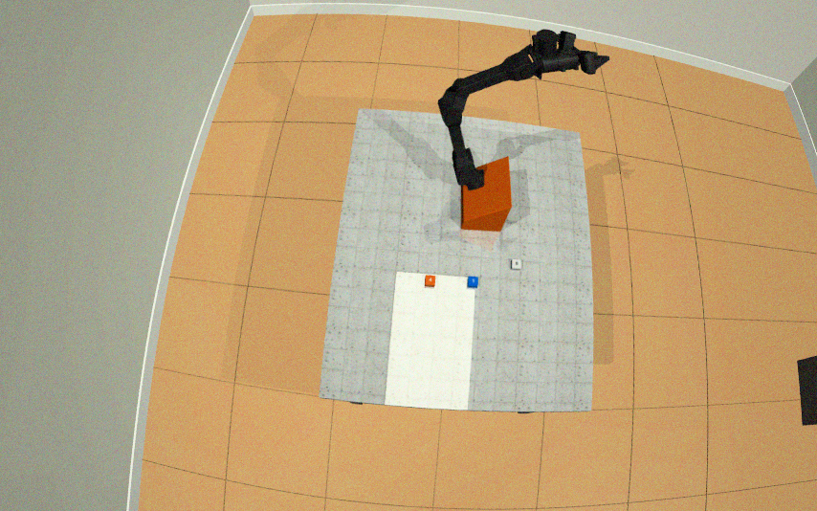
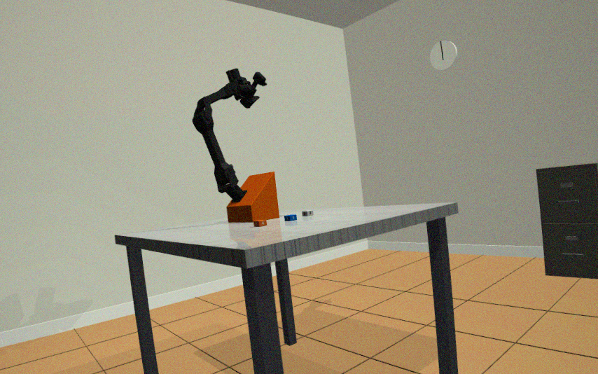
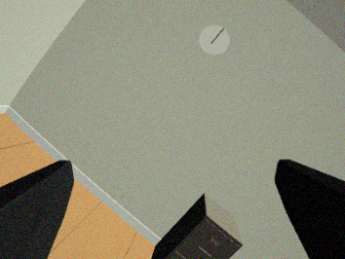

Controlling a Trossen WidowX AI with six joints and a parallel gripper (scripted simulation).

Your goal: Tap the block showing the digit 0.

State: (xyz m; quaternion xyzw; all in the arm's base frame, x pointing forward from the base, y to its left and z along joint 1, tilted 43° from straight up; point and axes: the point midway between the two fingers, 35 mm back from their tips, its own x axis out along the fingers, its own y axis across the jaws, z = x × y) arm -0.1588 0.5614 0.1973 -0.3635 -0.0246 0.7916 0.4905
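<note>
My gripper tip is now 42 cm short of the white block, 16 cm to the left of it and 63 cm above it. Also, from my gripper tip: orange block 49 cm ahead, 45 cm to the right, 63 cm below; then blue block 49 cm ahead, 31 cm to the right, 63 cm below.
</note>
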